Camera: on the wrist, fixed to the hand. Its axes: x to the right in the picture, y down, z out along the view.
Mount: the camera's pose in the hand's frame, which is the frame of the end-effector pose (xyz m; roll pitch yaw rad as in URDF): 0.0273 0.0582 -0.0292 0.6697 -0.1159 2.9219
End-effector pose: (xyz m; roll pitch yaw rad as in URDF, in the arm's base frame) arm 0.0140 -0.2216 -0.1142 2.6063 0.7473 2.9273
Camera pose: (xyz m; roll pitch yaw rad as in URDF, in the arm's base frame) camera -0.0345 -0.1751 -0.0926 -2.1763 -0.7301 0.1210
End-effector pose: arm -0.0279 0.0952 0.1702 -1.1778 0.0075 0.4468
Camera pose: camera -0.0017 0.1026 0.1051 1.8210 0.1490 -2.8878
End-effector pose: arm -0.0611 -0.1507 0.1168 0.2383 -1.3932 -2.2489
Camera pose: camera -0.0238 -0.2055 0.1411 -0.0684 1.1818 0.3890
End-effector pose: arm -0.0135 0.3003 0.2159 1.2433 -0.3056 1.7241
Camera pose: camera -0.0612 0.3054 0.2677 -0.5791 0.0608 -1.3775
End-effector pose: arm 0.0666 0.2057 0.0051 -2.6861 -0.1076 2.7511
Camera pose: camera 0.0663 0.2762 0.0086 -2.9089 0.3068 -0.2394
